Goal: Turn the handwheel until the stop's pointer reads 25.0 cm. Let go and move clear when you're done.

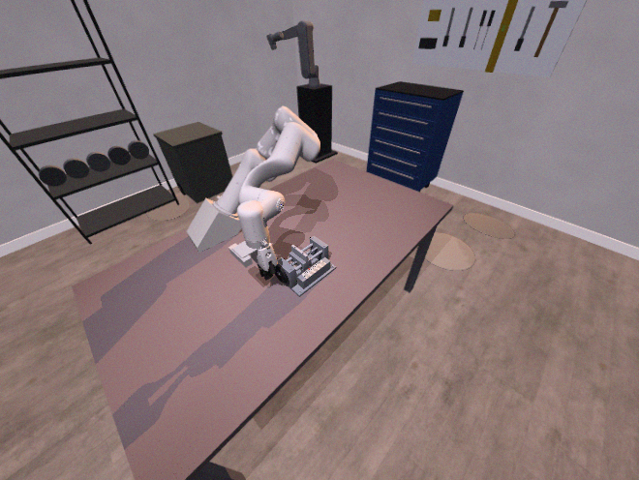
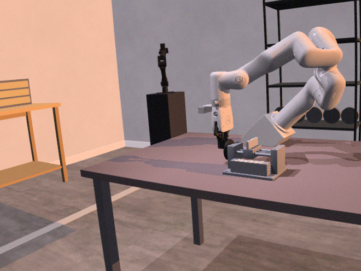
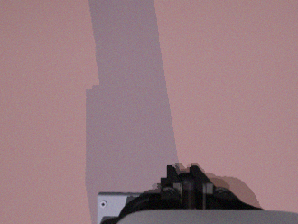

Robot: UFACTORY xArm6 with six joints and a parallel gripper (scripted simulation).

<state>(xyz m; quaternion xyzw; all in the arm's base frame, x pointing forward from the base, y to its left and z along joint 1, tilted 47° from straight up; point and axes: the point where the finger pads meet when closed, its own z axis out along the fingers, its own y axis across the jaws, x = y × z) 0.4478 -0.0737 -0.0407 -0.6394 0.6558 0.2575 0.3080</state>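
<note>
Now: hand 20 mm to the right of the black handwheel, 10 mm short of it and 10 mm above it. Round my hand: sliding stop block: 140 mm to the left, 30 mm ahead.
</note>
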